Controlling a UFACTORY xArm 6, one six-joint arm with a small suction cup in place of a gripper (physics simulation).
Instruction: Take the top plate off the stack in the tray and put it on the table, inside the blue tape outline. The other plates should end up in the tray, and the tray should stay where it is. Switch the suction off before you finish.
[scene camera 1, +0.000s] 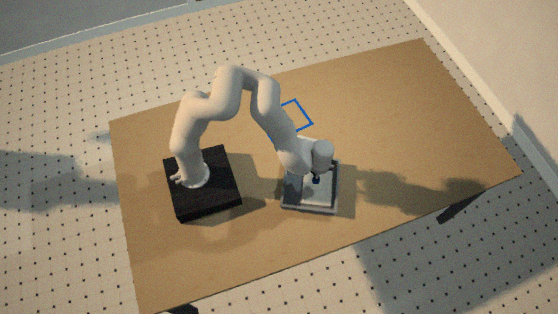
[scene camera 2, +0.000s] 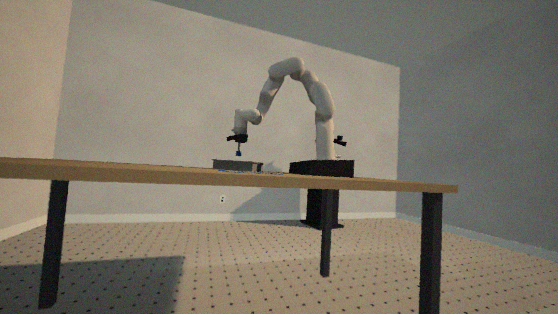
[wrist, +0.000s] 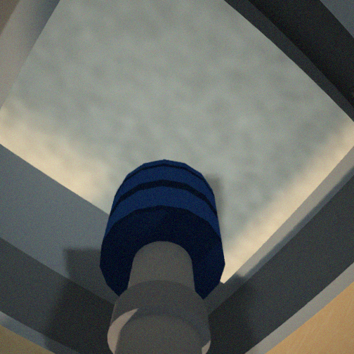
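The top plate is a pale grey square, lying flat in the grey tray, toward its right side in scene camera 1. Plates under it cannot be told apart. My gripper, a small blue suction cup, is over the plate. In scene camera 2 it hangs a little above the tray's rim, apart from it, with no plate hanging from it. The blue tape outline is on the table behind the tray, partly hidden by the arm.
The wooden table carries the tray and the black base block of the arm, left of the tray in scene camera 1. The tray's raised walls surround the plate. The arm arches from the base over the tray's back edge.
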